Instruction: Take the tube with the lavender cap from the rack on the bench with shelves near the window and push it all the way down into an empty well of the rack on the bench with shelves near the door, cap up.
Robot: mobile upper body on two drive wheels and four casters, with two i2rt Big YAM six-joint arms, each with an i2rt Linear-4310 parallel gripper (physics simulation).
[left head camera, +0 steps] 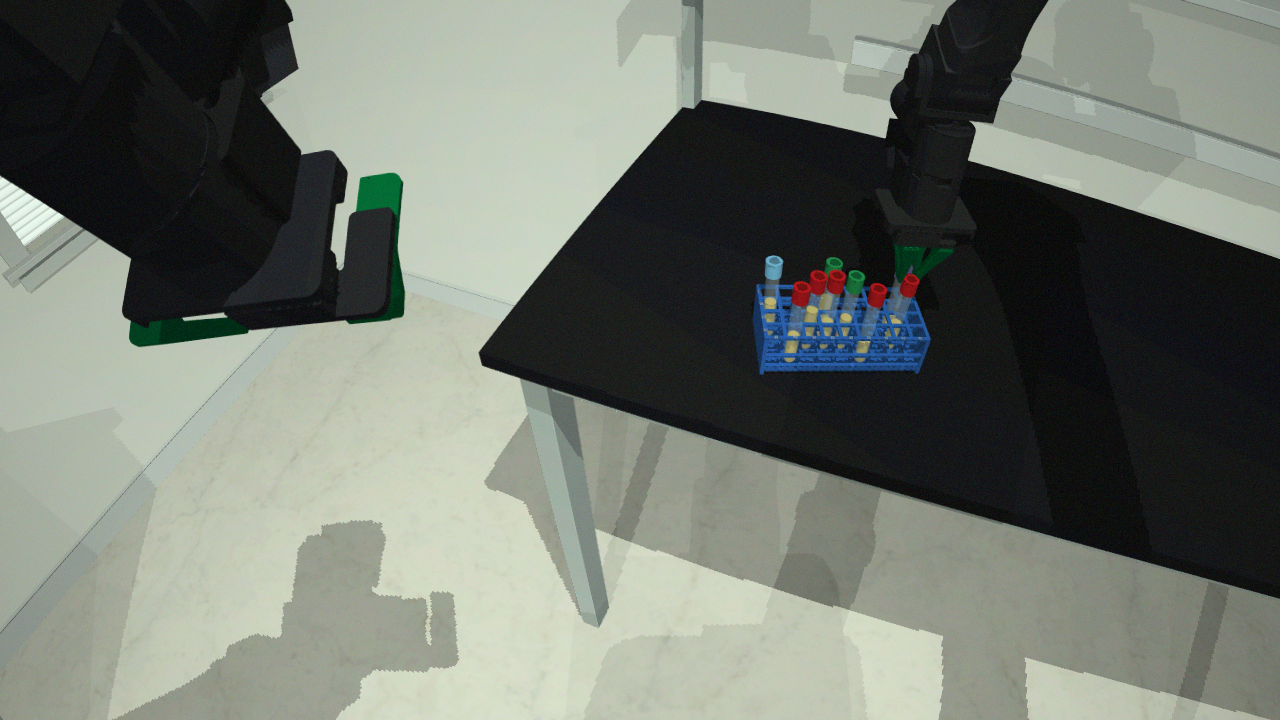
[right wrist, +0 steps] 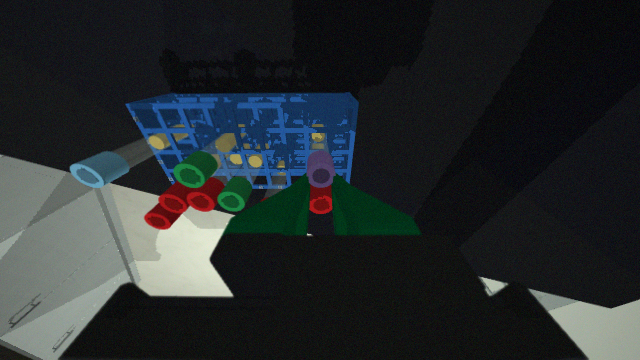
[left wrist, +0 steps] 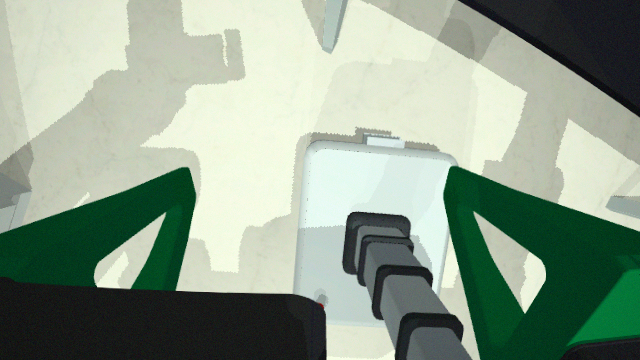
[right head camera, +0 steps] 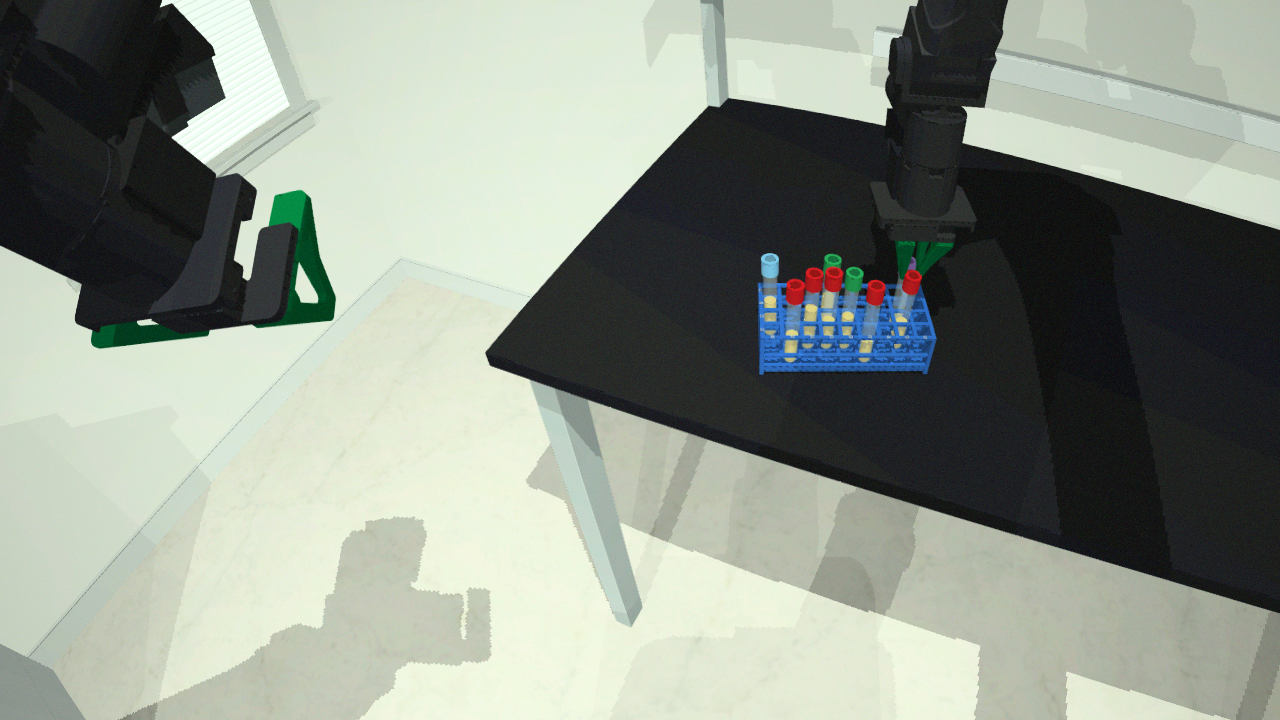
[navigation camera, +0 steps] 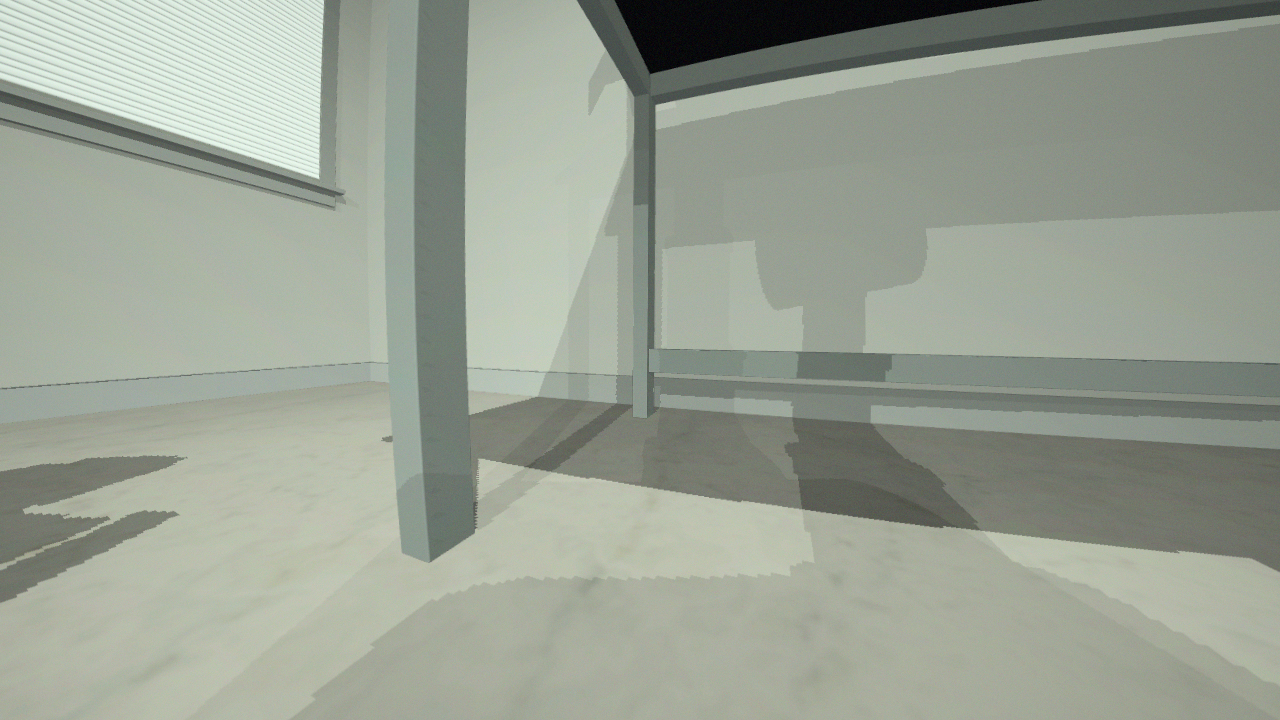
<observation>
In view: my left gripper [left head camera: 320, 313], my right gripper [right head camera: 909, 276], a blue tube rack [right head camera: 915, 354] and a window [navigation camera: 250, 98].
The blue tube rack also shows in the left head camera view [left head camera: 911, 345] and in the right wrist view [right wrist: 283, 120]. My left gripper shows as well in the left wrist view [left wrist: 319, 181] and in the right head camera view [right head camera: 267, 317]. My right gripper shows as well in the left head camera view [left head camera: 905, 279] and in the right wrist view [right wrist: 320, 180]. The left wrist view does not show the blue tube rack: it is out of frame. The navigation camera view does not show the blue tube rack: it is out of frame.
</observation>
